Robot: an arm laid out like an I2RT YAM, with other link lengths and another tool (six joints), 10 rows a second.
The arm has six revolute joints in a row. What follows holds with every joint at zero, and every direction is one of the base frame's. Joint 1 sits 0.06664 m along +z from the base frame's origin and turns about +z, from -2.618 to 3.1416 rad. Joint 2 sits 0.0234 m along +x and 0.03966 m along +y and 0.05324 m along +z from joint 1 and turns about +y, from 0 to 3.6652 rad. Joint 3 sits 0.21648 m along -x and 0.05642 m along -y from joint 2 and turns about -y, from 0 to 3.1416 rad. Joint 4 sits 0.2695 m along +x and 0.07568 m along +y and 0.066 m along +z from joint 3 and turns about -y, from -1.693 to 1.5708 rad. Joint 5 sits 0.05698 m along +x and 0.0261 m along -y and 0.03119 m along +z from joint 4 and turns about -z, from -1.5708 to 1.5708 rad. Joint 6 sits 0.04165 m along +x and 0.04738 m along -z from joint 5 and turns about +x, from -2.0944 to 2.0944 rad. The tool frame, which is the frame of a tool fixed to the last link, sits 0.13 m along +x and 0.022 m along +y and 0.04 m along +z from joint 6; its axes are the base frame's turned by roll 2.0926, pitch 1.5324 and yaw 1.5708 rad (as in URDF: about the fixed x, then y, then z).
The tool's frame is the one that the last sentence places.
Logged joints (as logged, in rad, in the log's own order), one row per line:
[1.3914 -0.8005 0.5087 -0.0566 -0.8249 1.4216]
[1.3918 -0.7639 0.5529 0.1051 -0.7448 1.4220]
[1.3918 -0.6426 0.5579 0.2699 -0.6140 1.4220]
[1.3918 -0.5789 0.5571 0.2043 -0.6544 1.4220]
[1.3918 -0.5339 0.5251 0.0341 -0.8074 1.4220]
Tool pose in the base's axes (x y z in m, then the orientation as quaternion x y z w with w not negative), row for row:
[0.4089 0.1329 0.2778 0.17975 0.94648 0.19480 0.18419]
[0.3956 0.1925 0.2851 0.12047 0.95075 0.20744 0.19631]
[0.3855 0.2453 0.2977 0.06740 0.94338 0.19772 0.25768]
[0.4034 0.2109 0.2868 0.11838 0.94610 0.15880 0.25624]
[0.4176 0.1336 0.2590 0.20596 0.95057 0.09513 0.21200]
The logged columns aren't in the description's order. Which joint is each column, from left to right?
Columns, left to right: joint 3, joint 5, joint 6, joint 1, joint 4, joint 2.
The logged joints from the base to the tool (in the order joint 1, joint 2, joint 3, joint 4, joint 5, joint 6), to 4 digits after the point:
[-0.0566 1.4216 1.3914 -0.8249 -0.8005 0.5087]
[0.1051 1.4220 1.3918 -0.7448 -0.7639 0.5529]
[0.2699 1.4220 1.3918 -0.6140 -0.6426 0.5579]
[0.2043 1.4220 1.3918 -0.6544 -0.5789 0.5571]
[0.0341 1.4220 1.3918 -0.8074 -0.5339 0.5251]

